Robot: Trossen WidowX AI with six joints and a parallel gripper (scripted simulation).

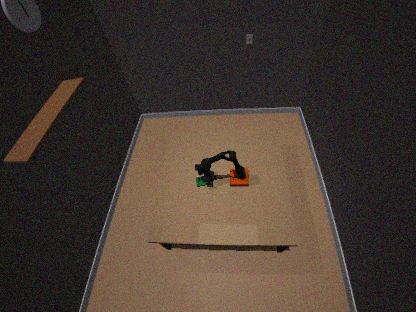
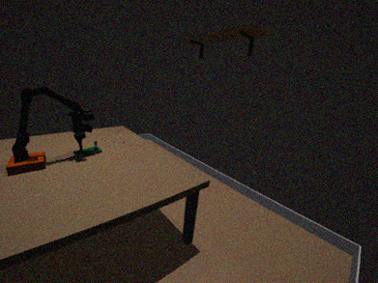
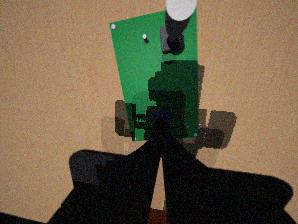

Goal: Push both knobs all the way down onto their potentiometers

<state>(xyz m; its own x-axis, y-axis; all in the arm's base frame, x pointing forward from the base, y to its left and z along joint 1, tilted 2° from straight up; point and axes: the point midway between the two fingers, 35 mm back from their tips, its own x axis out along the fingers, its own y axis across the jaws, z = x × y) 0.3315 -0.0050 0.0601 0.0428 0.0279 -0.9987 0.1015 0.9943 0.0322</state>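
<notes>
Now: the grey knob 100 mm ahead of my gripper tip and 10 mm to the right of it.
</notes>
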